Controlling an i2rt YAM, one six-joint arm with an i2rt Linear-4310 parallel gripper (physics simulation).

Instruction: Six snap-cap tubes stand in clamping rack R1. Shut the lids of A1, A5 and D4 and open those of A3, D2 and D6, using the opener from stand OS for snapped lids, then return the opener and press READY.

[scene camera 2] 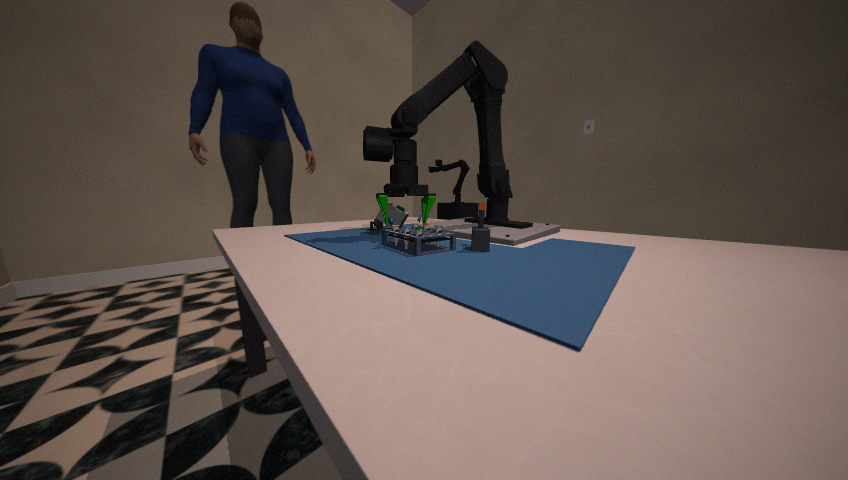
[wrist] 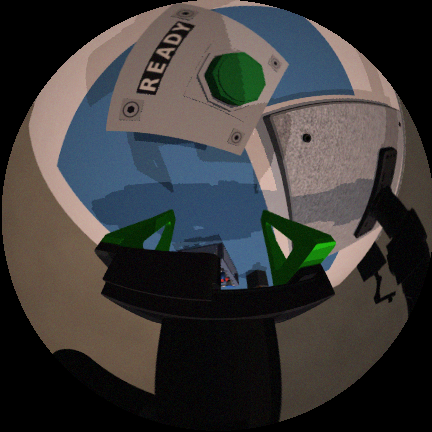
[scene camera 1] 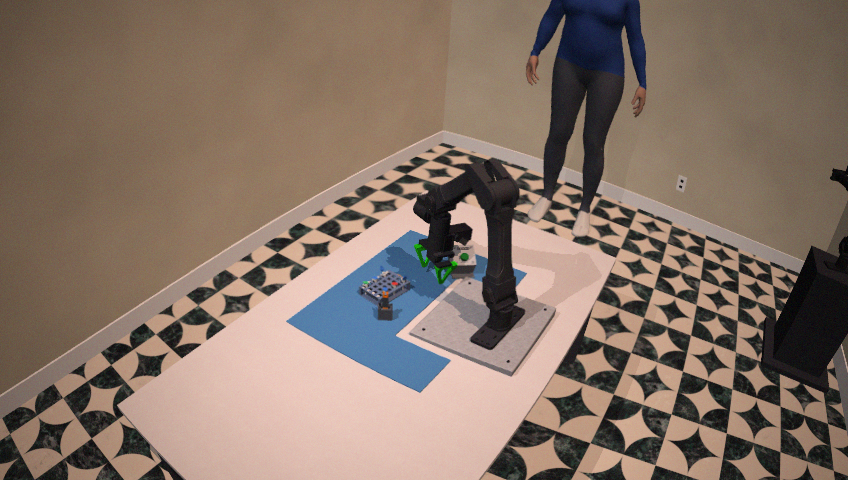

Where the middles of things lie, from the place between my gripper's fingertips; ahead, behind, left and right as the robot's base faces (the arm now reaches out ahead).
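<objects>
My gripper: 20 mm below the READY button box (scene camera 1: 464,256), 30 mm past it, 120 mm to the left of it.
</objects>
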